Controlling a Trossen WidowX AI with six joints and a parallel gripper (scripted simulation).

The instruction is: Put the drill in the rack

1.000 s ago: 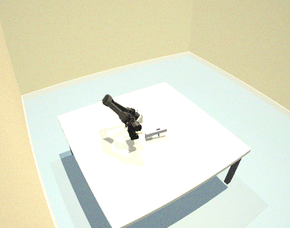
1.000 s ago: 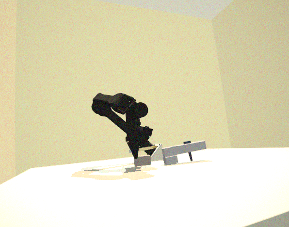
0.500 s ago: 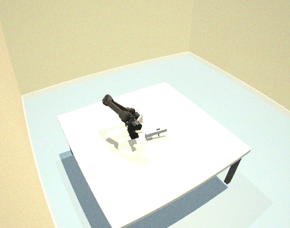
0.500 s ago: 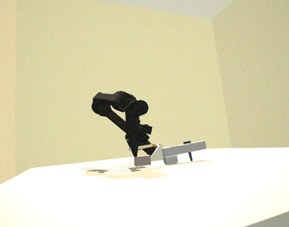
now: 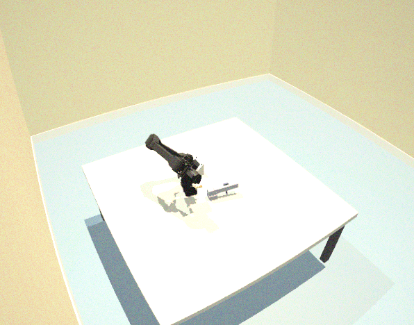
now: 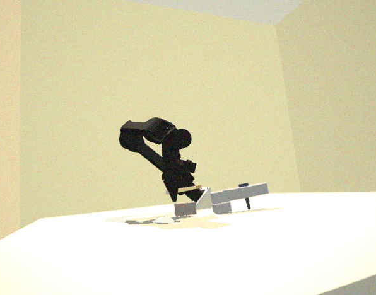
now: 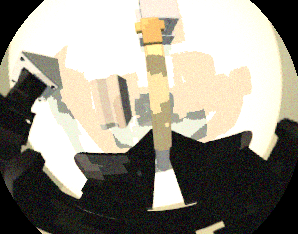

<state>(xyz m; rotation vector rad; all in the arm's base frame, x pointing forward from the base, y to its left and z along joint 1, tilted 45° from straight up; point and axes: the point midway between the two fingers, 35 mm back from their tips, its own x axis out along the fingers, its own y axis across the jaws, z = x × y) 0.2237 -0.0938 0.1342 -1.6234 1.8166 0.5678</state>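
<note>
My gripper tip is now 40 mm to the right of the tan drill, 40 mm below it and 10 mm short of it. From my gripper tip the other things lie so: grey sleeve 200 mm to the left, 50 mm ahead; dark blue key 220 mm to the left, 50 mm ahead.
</note>
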